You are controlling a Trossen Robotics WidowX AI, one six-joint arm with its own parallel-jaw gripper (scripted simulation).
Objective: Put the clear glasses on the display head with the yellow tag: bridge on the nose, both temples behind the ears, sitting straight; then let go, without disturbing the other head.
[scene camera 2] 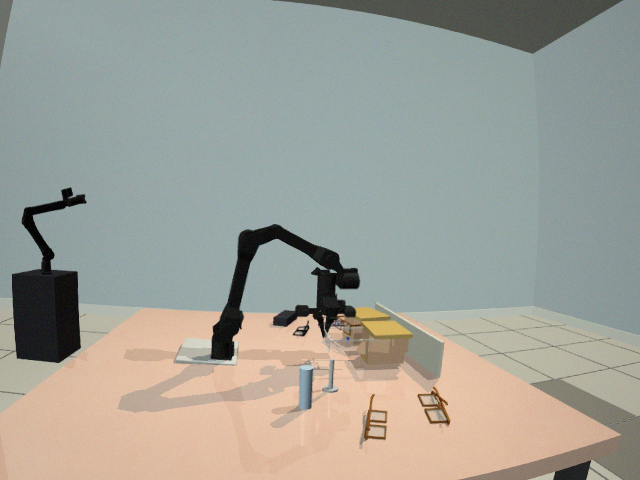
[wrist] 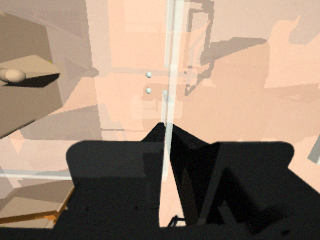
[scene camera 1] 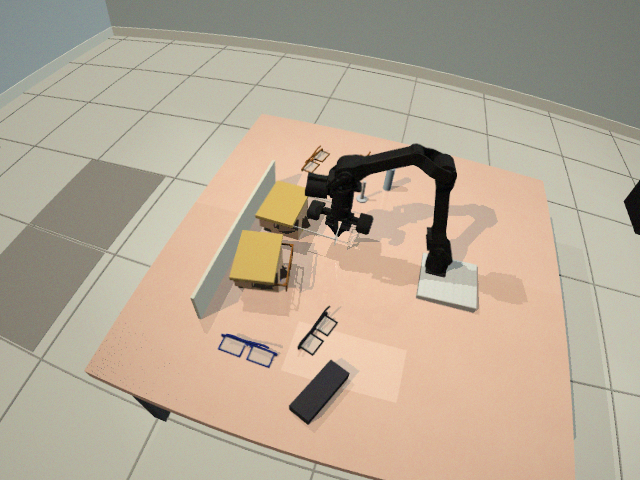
Path:
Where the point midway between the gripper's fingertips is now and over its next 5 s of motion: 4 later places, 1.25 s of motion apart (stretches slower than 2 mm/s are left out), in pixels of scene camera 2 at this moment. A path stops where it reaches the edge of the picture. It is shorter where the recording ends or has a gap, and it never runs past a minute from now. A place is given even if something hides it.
My gripper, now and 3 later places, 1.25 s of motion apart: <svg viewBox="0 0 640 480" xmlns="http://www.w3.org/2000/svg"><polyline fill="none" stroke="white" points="324,337 340,336 353,337 353,338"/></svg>

